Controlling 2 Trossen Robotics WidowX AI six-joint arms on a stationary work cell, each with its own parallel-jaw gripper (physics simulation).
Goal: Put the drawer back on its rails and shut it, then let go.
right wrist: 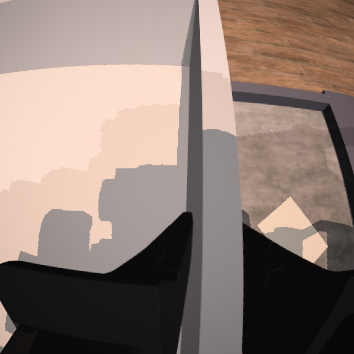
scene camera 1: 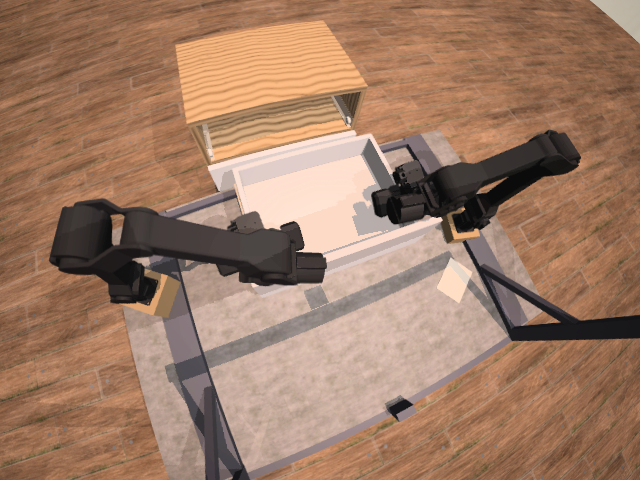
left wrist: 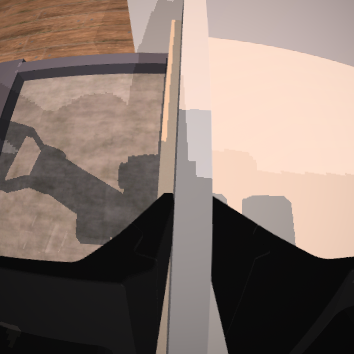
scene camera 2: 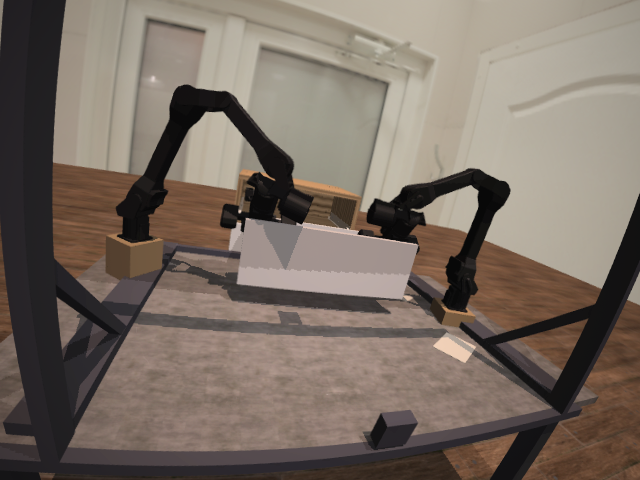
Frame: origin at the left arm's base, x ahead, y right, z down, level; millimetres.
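Where they show: left gripper, fingertip midpoint: (left wrist: 185, 202); right gripper, fingertip midpoint: (right wrist: 203, 220) (scene camera 1: 391, 189); left arm's base, link origin: (scene camera 1: 142, 289) (scene camera 2: 135, 237); right arm's base, link origin: (scene camera 1: 462, 222) (scene camera 2: 454, 306).
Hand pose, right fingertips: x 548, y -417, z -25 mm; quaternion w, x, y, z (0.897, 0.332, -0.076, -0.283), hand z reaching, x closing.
Things, the pixels of their top centre, and the offset from my right fingertips. "*": a spot on its surface instead. Level surfaces: height alone.
- wooden cabinet, top centre: (scene camera 1: 265, 60) (scene camera 2: 297, 181) dx -409, dy -205, dz -155 mm
- left rail, surface spot: (scene camera 1: 207, 140) * dx -535, dy -20, dz -4 mm
- right rail, surface spot: (scene camera 1: 342, 109) * dx -184, dy -239, dz -11 mm
- grey table, surface height: dz +126 mm
- dark block, top centre: (scene camera 2: 399, 416) (scene camera 1: 406, 412) dx +149, dy +553, dz +69 mm
The white drawer (scene camera 1: 315, 188) (scene camera 2: 330, 266) (left wrist: 194, 150) (right wrist: 216, 170) is out of the wooden cabinet (scene camera 1: 263, 67) (scene camera 2: 320, 188), held above the table with its front panel facing scene camera 2. The cabinet's opening shows a left rail (scene camera 1: 207, 140) and a right rail (scene camera 1: 342, 109); in scene camera 1 the drawer's back end is apart from the opening. My left gripper (left wrist: 185, 202) is shut on the drawer's left side wall. My right gripper (right wrist: 203, 220) is shut on its right side wall. The fingertips are hidden in both scene views.
A white panel (scene camera 1: 223, 174) stands low across the cabinet's front, beside the drawer's back end. A dark frame (scene camera 1: 186, 330) (scene camera 2: 289, 457) edges the grey table (scene camera 1: 336, 372) (scene camera 2: 258, 382). A dark block (scene camera 1: 400, 408) (scene camera 2: 393, 428) is at the near edge.
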